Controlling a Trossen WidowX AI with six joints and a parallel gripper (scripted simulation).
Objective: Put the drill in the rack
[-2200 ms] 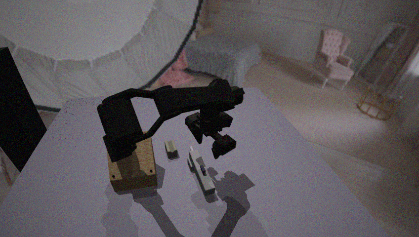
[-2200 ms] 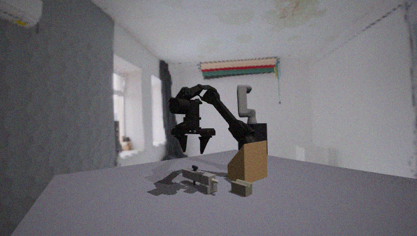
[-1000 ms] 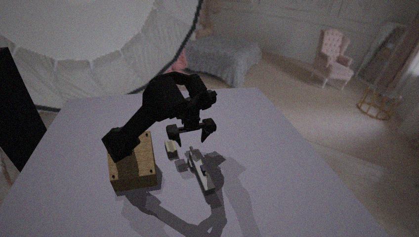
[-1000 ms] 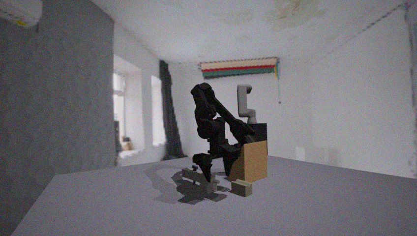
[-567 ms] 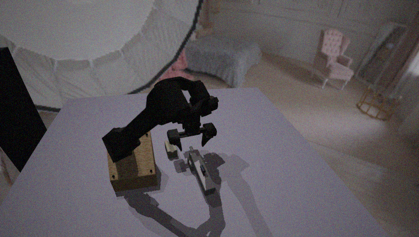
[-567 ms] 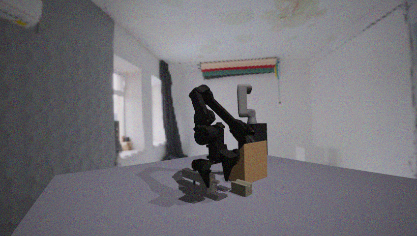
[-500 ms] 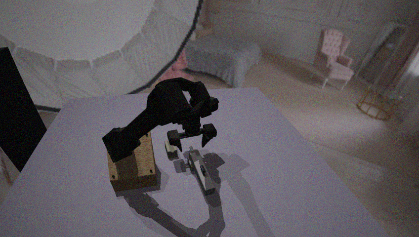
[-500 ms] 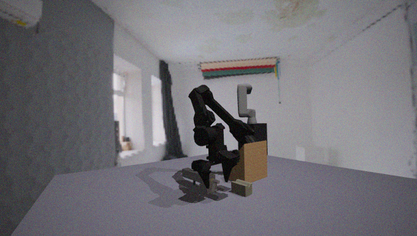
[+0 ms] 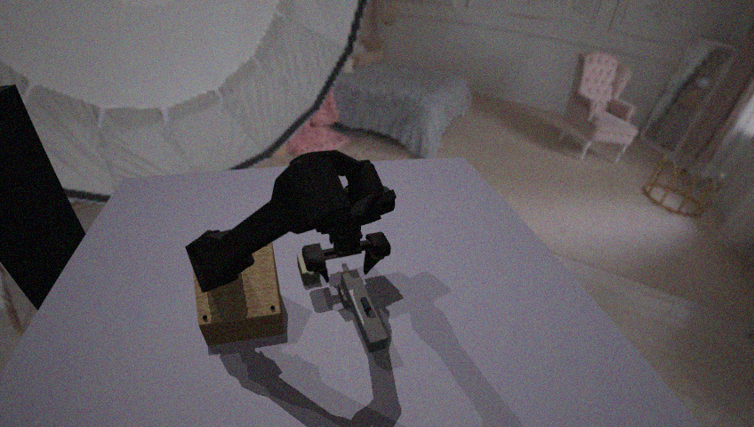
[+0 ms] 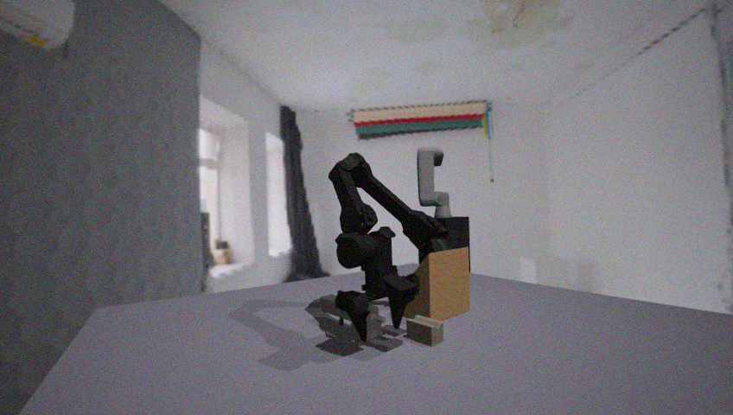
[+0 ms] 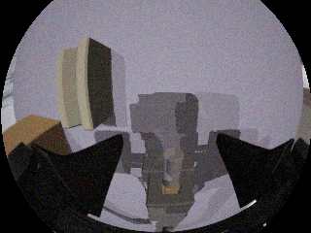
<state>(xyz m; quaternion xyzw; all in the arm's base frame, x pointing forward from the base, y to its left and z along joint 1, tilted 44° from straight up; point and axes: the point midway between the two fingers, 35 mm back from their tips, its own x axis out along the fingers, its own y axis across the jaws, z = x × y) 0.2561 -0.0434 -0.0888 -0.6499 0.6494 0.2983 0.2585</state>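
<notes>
My gripper tip is 50 mm to the left of the drill and 30 mm below it. Also, from my gripper tip: rack 80 mm behind, 50 mm to the left; then key 140 mm to the right, 30 mm above.
</notes>
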